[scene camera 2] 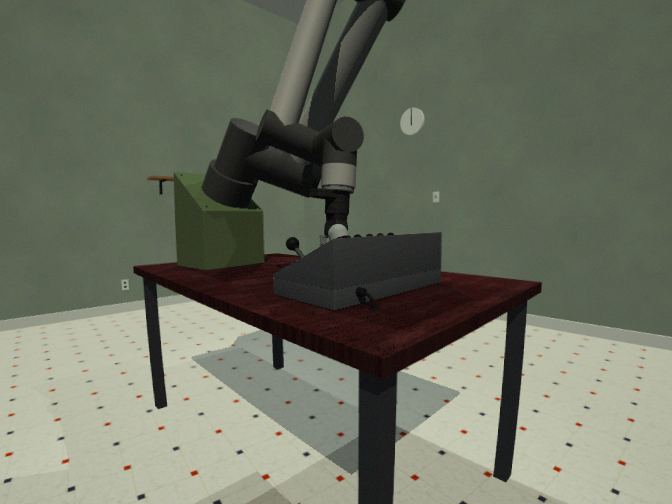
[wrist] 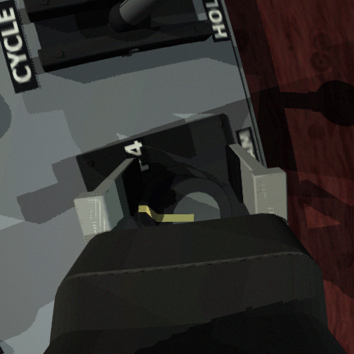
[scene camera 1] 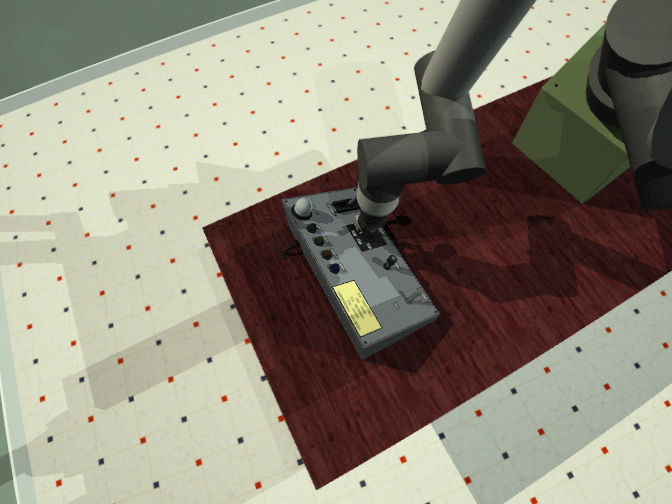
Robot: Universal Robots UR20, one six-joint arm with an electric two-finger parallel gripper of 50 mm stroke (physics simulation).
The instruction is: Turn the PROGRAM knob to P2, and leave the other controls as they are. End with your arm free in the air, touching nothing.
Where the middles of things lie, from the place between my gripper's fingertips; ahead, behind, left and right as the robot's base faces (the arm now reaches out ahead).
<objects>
Now: the grey control panel (scene camera 1: pixel 370 299) 11 cm to the left of my hand and 7 cm ahead of it.
</objects>
